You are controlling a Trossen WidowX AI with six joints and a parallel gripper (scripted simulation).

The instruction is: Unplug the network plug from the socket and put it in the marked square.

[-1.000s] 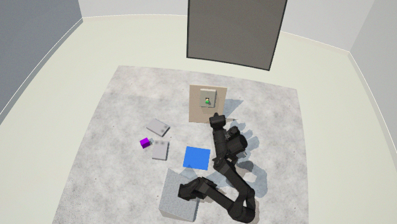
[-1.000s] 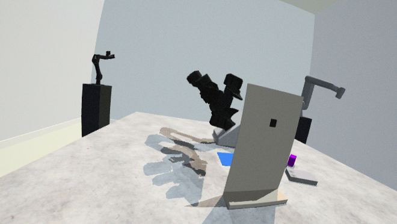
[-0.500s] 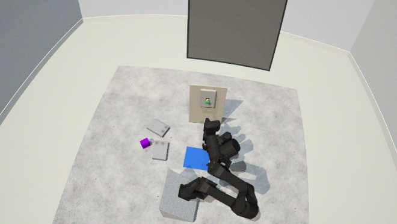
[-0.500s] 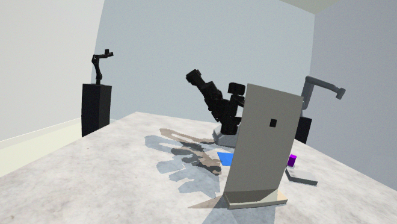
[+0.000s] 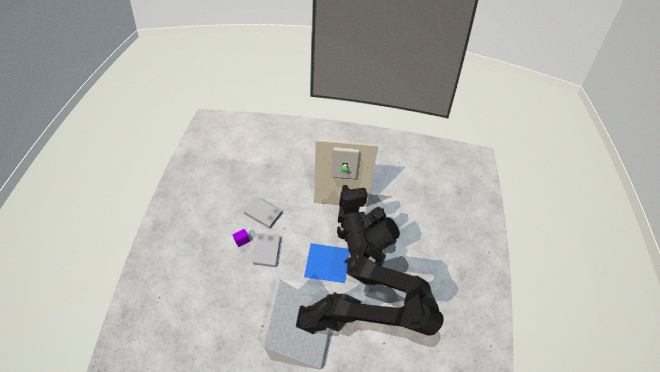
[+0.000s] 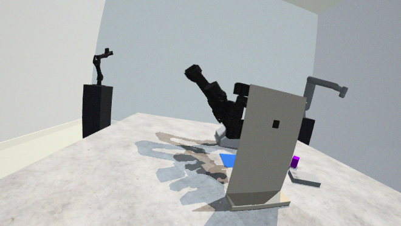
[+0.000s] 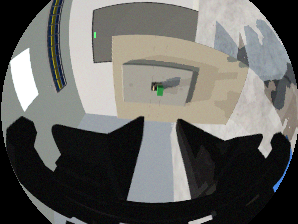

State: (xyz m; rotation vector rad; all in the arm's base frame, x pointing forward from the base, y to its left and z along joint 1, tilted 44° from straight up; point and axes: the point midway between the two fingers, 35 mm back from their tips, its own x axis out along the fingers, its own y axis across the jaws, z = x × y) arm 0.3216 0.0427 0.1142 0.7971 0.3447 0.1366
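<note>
Now: gripper tip 8 cm short of the network plug and 1 cm to the right of it. Round my gripper tip: blue marked square (12 cm behind, 2 cm to the left, 20 cm below); then panel (10 cm ahead, 1 cm to the left, 7 cm below).
</note>
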